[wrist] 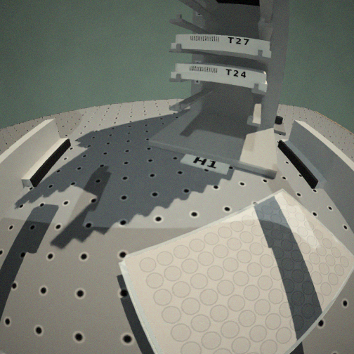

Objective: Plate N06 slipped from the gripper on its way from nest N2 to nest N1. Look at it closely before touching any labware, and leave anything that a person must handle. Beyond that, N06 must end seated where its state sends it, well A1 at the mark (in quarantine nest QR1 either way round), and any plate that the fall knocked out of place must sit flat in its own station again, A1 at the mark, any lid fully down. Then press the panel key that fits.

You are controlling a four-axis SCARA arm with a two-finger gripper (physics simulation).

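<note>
A pale cream plate point(225, 285) with rows of round wells and a clear rim lies on the perforated deck at the lower right, turned at an angle and outside any nest. Its lower edge is cut off by the view. Its wells face up, a glossy patch shows at its upper right, and a dark shadow band crosses it. No name or A1 mark can be read on it, so I cannot tell from this view that it is N06. My gripper point(174, 125) is open and empty, its two black-padded fingers wide apart, above and behind the plate. The nests and panel do not show.
Rack H1 point(281, 65) stands beyond the plate, with its base and H1 label point(205, 163) nearest. It holds white plates T27 point(220, 45) and T24 point(215, 75), and a dark one point(237, 2) above. Shadows fall on the perforated deck point(105, 270).
</note>
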